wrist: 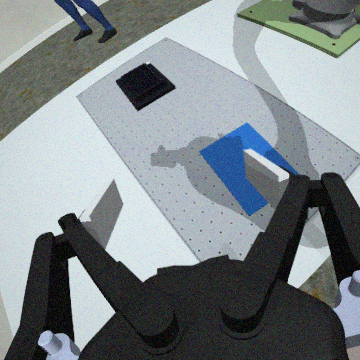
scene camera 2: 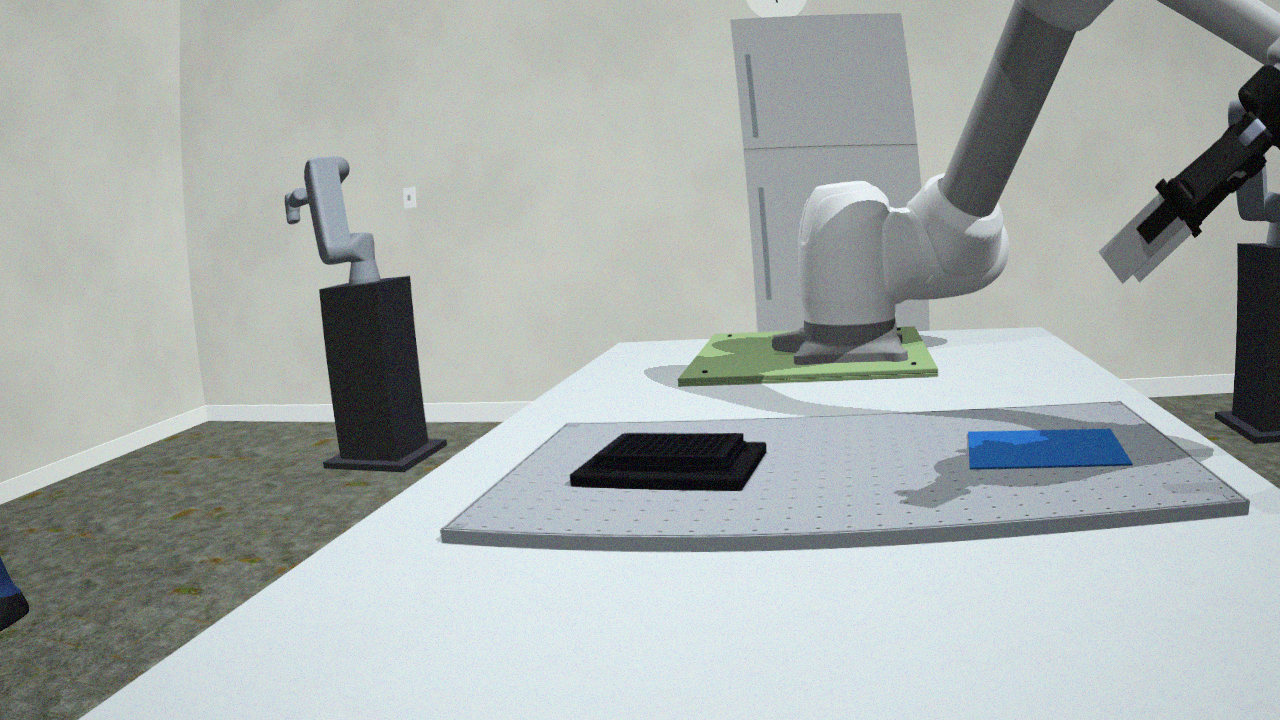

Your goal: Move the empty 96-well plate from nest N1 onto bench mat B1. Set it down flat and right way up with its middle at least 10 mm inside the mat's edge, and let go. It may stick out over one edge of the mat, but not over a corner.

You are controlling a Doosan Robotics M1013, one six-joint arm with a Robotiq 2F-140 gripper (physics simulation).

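Places are measured from the arm's base along level axes (x ahead, y left, z up), in metres.
Pixels of known places: gripper, fingertip midpoint: (wrist: 180, 177) (scene camera 2: 1121, 268); arm's base, origin of the base link: (wrist: 325, 19) (scene camera 2: 851, 352).
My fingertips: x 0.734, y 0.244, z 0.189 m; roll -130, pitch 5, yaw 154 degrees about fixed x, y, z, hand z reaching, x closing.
For each thing: its top centre in the pictures, then the offset to it from my fingertips. Level surfaces: height alone.
- black 96-well plate, middle of its top: (scene camera 2: 670, 444) (wrist: 140, 78) dx -0.121, dy -0.415, dz -0.165 m
- black nest N1, middle of its top: (scene camera 2: 671, 455) (wrist: 141, 81) dx -0.121, dy -0.415, dz -0.176 m
- Bench mat B1, its level: dz -0.189 m
- grey perforated board, its level: dz -0.191 m
- white table, its level: dz -0.204 m
The black 96-well plate (scene camera 2: 682, 445) (wrist: 142, 80) sits flat on the black nest N1 (scene camera 2: 657, 480) (wrist: 156, 97), on the left part of the perforated board in the scene view. Its well grid faces up. Bench mat B1 (scene camera 2: 1051, 450) (wrist: 225, 164) is a flat blue rectangle on the board's right part, partly in the arm's shadow. My gripper (scene camera 2: 1126, 260) (wrist: 180, 177) is open and empty, high above the board and tilted, at the right in the scene view. In the wrist view one fingertip covers part of the mat. The plate is well away from the fingers.
The grey perforated board (scene camera 2: 841, 501) (wrist: 120, 130) lies on the white table (scene camera 2: 716, 626) (wrist: 40, 175). The arm's base stands on a green plate (scene camera 2: 742, 367) (wrist: 285, 27) behind the board. Dark pedestals with small arms stand beyond the table.
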